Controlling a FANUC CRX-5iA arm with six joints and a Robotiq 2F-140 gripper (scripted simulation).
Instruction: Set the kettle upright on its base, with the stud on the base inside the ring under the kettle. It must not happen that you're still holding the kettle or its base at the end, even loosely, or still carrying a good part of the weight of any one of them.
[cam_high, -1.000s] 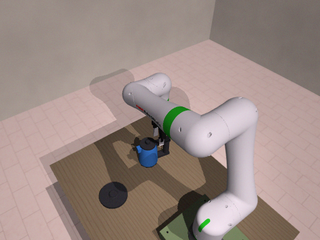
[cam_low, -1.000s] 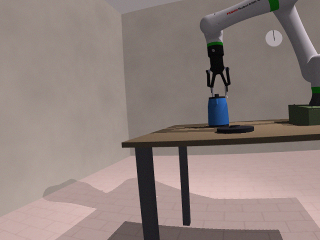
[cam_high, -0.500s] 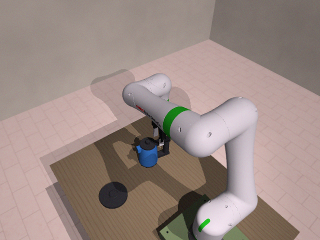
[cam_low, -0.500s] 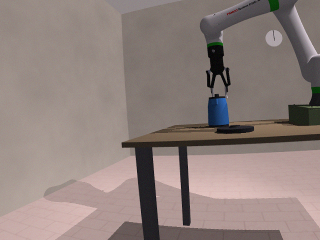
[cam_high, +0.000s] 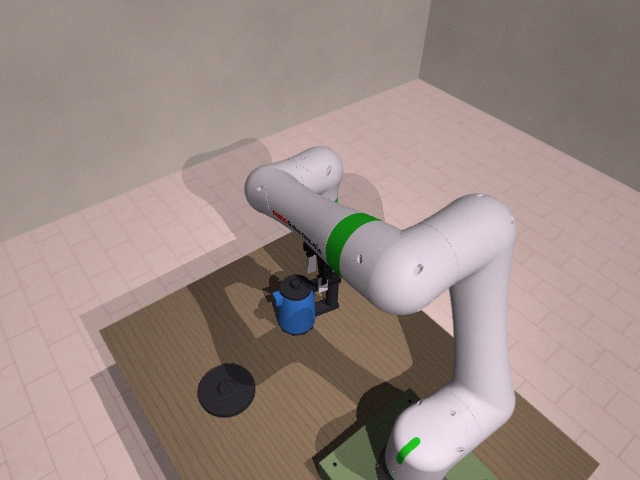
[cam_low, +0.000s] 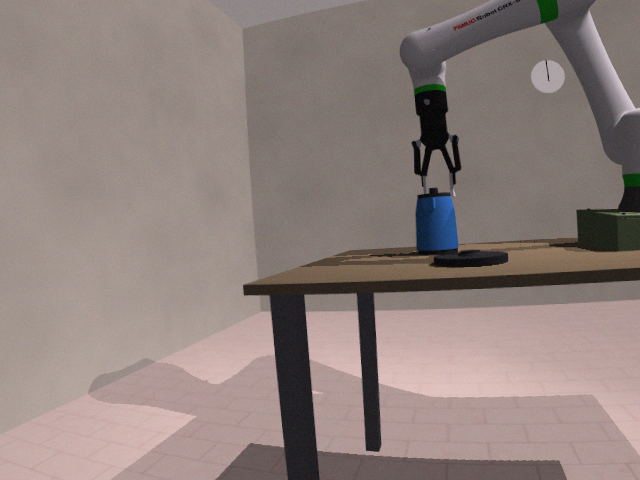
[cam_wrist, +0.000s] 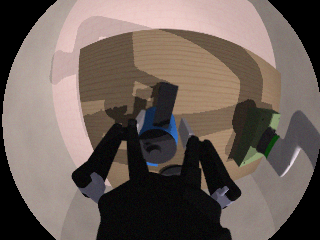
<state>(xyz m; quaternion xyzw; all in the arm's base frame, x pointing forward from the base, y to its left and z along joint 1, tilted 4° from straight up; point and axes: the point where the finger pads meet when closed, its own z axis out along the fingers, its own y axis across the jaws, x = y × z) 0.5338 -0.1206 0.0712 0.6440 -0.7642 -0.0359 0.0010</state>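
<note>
The blue kettle lies 9 cm below my hand, 3 cm to the left of it and 1 cm ahead of it. Round my hand: round black base (35 cm to the left, 17 cm below, 8 cm behind).
</note>
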